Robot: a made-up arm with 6 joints. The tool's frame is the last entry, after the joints. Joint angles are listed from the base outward.
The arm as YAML. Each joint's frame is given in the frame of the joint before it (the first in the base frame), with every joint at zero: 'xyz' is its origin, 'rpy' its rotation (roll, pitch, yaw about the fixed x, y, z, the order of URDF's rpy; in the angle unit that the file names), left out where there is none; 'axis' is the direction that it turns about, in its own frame. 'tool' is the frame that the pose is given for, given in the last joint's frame.
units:
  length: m
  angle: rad
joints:
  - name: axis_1
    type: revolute
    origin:
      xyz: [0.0, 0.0, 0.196]
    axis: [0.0, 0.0, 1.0]
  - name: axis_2
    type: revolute
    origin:
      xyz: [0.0, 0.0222, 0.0]
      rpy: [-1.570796, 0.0, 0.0]
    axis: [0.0, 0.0, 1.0]
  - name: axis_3
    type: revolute
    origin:
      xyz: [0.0, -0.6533, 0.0]
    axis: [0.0, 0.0, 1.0]
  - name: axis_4
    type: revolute
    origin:
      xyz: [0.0, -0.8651, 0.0]
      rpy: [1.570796, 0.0, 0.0]
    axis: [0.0, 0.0, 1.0]
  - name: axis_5
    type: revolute
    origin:
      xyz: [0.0, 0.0, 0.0]
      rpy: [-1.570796, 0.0, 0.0]
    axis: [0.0, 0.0, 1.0]
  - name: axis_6
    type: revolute
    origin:
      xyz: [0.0, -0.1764, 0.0]
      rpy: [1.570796, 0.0, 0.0]
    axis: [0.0, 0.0, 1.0]
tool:
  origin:
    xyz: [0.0, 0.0, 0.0]
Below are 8 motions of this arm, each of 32 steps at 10 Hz.
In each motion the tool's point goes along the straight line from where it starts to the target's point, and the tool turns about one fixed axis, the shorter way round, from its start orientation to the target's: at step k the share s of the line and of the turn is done. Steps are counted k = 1, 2, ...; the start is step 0. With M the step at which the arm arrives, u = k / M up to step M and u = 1 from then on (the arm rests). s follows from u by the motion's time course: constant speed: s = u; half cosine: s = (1 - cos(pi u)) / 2; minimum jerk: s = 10 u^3 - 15 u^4 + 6 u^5.
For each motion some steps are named. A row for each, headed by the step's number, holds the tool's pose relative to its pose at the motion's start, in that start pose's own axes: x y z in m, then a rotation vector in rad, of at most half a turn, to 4 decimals.
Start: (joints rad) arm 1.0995 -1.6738 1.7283 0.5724 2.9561 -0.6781
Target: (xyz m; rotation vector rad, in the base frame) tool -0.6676 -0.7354 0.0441 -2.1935 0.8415 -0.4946
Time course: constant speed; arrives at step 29
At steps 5, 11, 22, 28, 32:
5: 0.0011 0.0817 0.1294 0.1332 0.0333 -0.0196
11: 0.0023 0.1797 0.2846 0.2929 0.0733 -0.0430
22: 0.0046 0.3593 0.5692 0.5859 0.1467 -0.0861
28: 0.0059 0.4573 0.7245 0.7457 0.1866 -0.1095
32: 0.0061 0.4736 0.7503 0.7723 0.1933 -0.1135

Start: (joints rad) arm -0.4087 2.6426 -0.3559 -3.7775 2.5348 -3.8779
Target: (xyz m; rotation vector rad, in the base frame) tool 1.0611 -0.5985 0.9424 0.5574 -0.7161 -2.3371
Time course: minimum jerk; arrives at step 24
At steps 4, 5, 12, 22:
4: 0.0352 -0.0190 0.0485 0.0171 0.0025 -0.0665
5: 0.0639 -0.0346 0.0881 0.0311 0.0045 -0.1209
12: 0.4955 -0.2678 0.6828 0.2408 0.0346 -0.9372
22: 0.9859 -0.5329 1.3587 0.4791 0.0689 -1.8649

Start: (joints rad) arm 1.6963 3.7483 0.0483 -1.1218 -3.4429 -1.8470
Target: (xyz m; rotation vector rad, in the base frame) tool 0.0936 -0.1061 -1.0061 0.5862 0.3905 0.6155
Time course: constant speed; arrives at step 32
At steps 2, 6, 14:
2: 0.0303 0.0288 0.0152 0.0564 -0.0257 -0.0015
6: 0.0909 0.0863 0.0456 0.1693 -0.0772 -0.0044
14: 0.2121 0.2014 0.1065 0.3951 -0.1802 -0.0102

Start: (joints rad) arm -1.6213 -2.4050 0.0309 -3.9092 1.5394 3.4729
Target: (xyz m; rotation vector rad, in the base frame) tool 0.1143 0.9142 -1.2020 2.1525 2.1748 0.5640
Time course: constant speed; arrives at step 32
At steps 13, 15, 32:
13: 0.0233 -0.0801 0.0274 0.2207 0.3384 0.0583
15: 0.0269 -0.0925 0.0316 0.2547 0.3904 0.0672
32: 0.0573 -0.1973 0.0674 0.5433 0.8329 0.1434

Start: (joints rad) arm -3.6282 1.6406 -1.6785 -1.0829 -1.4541 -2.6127
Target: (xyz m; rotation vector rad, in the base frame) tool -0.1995 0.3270 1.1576 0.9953 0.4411 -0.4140
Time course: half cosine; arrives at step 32
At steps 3, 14, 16, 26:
3: 0.0009 0.0083 -0.0047 -0.0084 -0.0040 0.0102
14: 0.0163 0.1551 -0.0875 -0.1576 -0.0740 0.1912
16: 0.0203 0.1926 -0.1087 -0.1958 -0.0920 0.2376
26: 0.0371 0.3528 -0.1992 -0.3586 -0.1685 0.4351

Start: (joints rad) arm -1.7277 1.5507 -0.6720 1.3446 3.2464 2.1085
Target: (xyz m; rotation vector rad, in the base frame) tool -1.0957 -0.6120 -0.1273 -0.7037 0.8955 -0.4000
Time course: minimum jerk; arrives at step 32
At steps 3, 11, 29, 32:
3: -0.0063 -0.0029 0.0064 0.0074 0.0091 0.0088
11: -0.1998 -0.0908 0.2027 0.2358 0.2873 0.2781
29: -0.8797 -0.3996 0.8922 1.0380 1.2649 1.2243
32: -0.8860 -0.4024 0.8986 1.0455 1.2740 1.2331

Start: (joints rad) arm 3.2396 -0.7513 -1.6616 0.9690 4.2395 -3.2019
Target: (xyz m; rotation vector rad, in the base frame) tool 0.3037 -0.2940 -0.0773 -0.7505 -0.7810 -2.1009
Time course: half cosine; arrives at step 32
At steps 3, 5, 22, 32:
3: 0.0079 -0.0144 0.0024 -0.0274 -0.0003 -0.0039
5: 0.0216 -0.0394 0.0066 -0.0751 -0.0010 -0.0106
22: 0.2841 -0.5190 0.0866 -0.9891 -0.0126 -0.1402
32: 0.3653 -0.6672 0.1114 -1.2717 -0.0162 -0.1803

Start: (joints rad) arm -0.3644 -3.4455 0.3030 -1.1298 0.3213 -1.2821
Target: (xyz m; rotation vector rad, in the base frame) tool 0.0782 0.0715 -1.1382 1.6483 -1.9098 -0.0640
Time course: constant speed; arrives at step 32
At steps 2, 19, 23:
2: -0.0091 0.0057 -0.0202 -0.0183 0.0063 0.0378
19: -0.0862 0.0545 -0.1921 -0.1737 0.0600 0.3594
23: -0.1043 0.0660 -0.2326 -0.2103 0.0726 0.4350

